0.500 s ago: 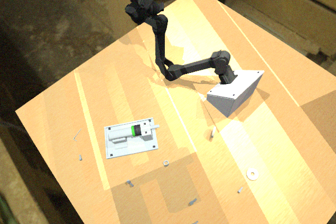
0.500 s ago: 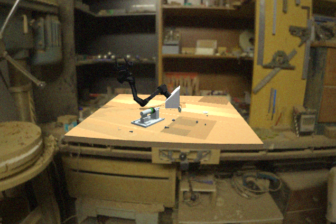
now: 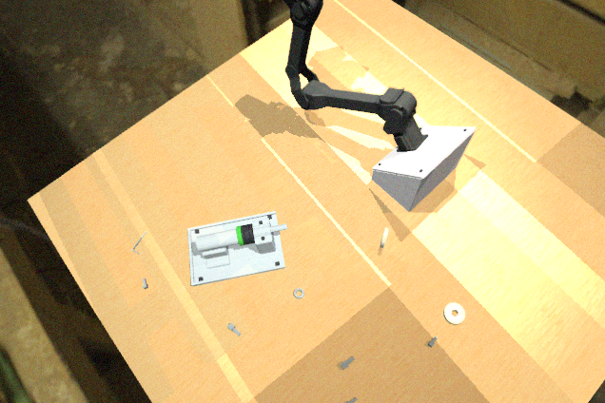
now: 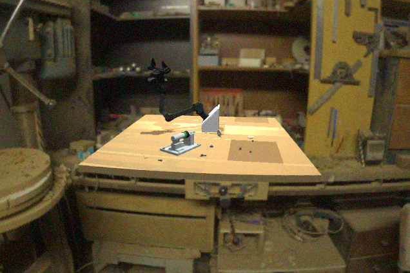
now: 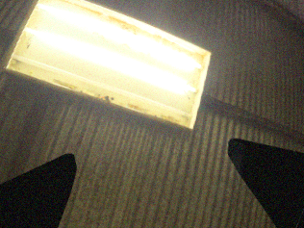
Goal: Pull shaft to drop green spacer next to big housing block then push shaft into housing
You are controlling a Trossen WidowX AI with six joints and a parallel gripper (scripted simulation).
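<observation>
Right now the grey shaft is 480 mm below my gripper tip, 380 mm ahead of it and 210 mm to the left of it. From my gripper tip the other things lie so: green spacer 480 mm below, 390 mm ahead, 200 mm to the left; then allen key 570 mm ahead, 560 mm below, 20 mm to the right.
</observation>
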